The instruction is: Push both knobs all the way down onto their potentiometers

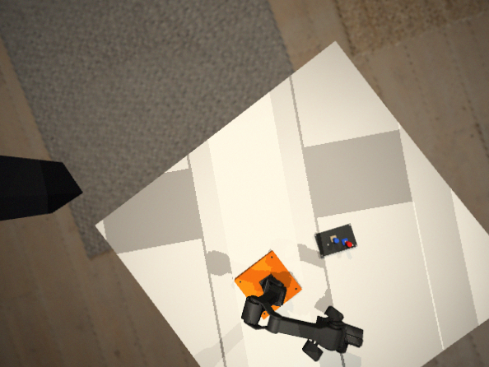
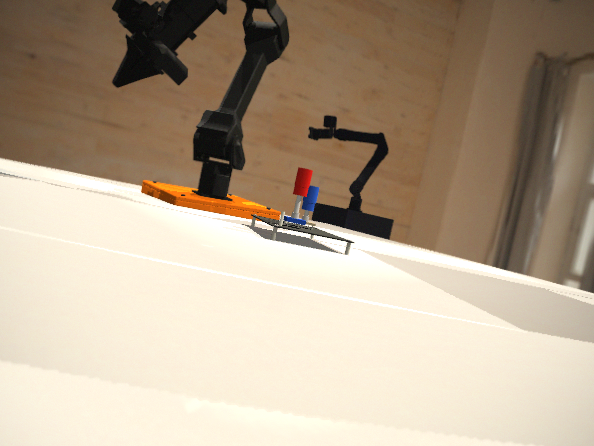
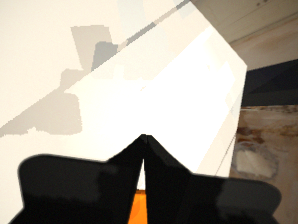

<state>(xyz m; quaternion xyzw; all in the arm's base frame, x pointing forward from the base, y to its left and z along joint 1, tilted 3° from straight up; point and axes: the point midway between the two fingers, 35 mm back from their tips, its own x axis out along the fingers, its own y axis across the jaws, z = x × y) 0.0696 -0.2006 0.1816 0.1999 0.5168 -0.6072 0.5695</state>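
Right now my gripper tip is 270 mm short of the blue knob, 230 mm to the right of it and 110 mm above it. From my gripper tip the other things lie so: red knob 300 mm ahead, 200 mm to the left, 100 mm below.
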